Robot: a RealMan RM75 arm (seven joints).
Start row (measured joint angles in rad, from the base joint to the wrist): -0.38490, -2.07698, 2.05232, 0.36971, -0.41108, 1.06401, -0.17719
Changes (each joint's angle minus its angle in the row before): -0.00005, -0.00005, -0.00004, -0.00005, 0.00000, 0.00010, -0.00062; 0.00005, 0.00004, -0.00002, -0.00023, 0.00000, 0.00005, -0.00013; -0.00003, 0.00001, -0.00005, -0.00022, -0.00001, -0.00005, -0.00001; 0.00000, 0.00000, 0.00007, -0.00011, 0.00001, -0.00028, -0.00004; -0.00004, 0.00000, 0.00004, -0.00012, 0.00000, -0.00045, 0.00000; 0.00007, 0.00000, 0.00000, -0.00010, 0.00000, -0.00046, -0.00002; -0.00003, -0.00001, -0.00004, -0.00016, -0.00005, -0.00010, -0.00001; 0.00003, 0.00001, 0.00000, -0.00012, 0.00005, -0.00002, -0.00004; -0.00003, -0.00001, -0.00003, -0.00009, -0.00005, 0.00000, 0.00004; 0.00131, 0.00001, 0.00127, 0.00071, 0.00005, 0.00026, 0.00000; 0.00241, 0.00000, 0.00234, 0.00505, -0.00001, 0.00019, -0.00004; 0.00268, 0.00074, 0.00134, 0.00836, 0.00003, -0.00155, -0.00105; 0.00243, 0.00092, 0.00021, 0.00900, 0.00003, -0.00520, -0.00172; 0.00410, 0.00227, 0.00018, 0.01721, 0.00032, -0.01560, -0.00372; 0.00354, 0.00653, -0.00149, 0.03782, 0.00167, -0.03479, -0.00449; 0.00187, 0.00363, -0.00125, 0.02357, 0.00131, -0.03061, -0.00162; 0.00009, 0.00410, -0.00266, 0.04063, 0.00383, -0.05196, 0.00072; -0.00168, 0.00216, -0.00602, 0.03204, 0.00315, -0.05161, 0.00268; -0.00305, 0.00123, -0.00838, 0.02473, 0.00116, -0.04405, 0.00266; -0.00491, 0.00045, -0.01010, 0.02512, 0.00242, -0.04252, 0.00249; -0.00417, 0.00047, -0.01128, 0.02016, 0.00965, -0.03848, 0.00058
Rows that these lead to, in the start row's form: -0.38495, -2.07703, 2.05228, 0.36966, -0.41108, 1.06411, -0.17781; -0.38490, -2.07699, 2.05226, 0.36943, -0.41108, 1.06416, -0.17794; -0.38493, -2.07698, 2.05221, 0.36921, -0.41109, 1.06411, -0.17795; -0.38493, -2.07698, 2.05228, 0.36910, -0.41108, 1.06383, -0.17799; -0.38497, -2.07698, 2.05232, 0.36898, -0.41108, 1.06338, -0.17799; -0.38490, -2.07698, 2.05232, 0.36888, -0.41108, 1.06292, -0.17801; -0.38493, -2.07699, 2.05228, 0.36872, -0.41113, 1.06282, -0.17802; -0.38490, -2.07698, 2.05228, 0.36860, -0.41108, 1.06280, -0.17806; -0.38493, -2.07699, 2.05225, 0.36851, -0.41113, 1.06280, -0.17802; -0.38362, -2.07698, 2.05352, 0.36922, -0.41108, 1.06306, -0.17802; -0.38121, -2.07698, 2.05586, 0.37427, -0.41109, 1.06325, -0.17806; -0.37853, -2.07624, 2.05720, 0.38263, -0.41106, 1.06170, -0.17911; -0.37610, -2.07532, 2.05741, 0.39163, -0.41103, 1.05650, -0.18083; -0.37200, -2.07305, 2.05759, 0.40884, -0.41071, 1.04090, -0.18455; -0.36846, -2.06652, 2.05610, 0.44666, -0.40904, 1.00611, -0.18904; -0.36659, -2.06289, 2.05485, 0.47023, -0.40773, 0.97550, -0.19066; -0.36650, -2.05879, 2.05219, 0.51086, -0.40390, 0.92354, -0.18994; -0.36818, -2.05663, 2.04617, 0.54290, -0.40075, 0.87193, -0.18726; -0.37123, -2.05540, 2.03779, 0.56763, -0.39959, 0.82788, -0.18460; -0.37614, -2.05495, 2.02769, 0.59275, -0.39717, 0.78536, -0.18211; -0.38031, -2.05448, 2.01641, 0.61291, -0.38752, 0.74688, -0.18153
